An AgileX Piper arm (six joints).
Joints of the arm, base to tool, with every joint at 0 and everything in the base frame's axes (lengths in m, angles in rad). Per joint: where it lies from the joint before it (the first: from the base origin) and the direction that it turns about. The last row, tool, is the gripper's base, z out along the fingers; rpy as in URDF.
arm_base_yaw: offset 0 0 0.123 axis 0 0 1
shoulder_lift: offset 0 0 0 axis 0 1 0
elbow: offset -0.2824 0 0.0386 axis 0 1 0
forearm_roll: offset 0.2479 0 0.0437 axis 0.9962 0 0.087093
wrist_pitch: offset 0 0 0 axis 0 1 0
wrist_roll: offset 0.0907 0 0.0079 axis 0.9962 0 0.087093
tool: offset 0 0 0 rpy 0 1.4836 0
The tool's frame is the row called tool.
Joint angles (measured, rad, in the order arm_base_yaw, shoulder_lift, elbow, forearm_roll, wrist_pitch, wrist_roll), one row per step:
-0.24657 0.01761 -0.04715 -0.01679 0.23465 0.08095
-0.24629 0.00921 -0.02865 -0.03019 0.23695 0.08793
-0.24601 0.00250 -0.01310 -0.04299 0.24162 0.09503
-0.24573 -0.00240 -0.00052 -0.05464 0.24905 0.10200
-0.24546 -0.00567 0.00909 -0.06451 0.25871 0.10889
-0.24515 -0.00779 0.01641 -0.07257 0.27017 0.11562
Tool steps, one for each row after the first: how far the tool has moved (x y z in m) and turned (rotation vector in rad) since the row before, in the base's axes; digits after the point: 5 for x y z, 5 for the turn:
-0.00006 -0.00027 -0.00597 -0.00318 0.01354 -0.00213
-0.00009 -0.00026 -0.00529 -0.00223 0.01442 -0.00217
-0.00011 -0.00025 -0.00463 -0.00088 0.01570 -0.00222
-0.00015 -0.00023 -0.00392 0.00096 0.01613 -0.00230
-0.00019 -0.00020 -0.00337 0.00270 0.01635 -0.00235

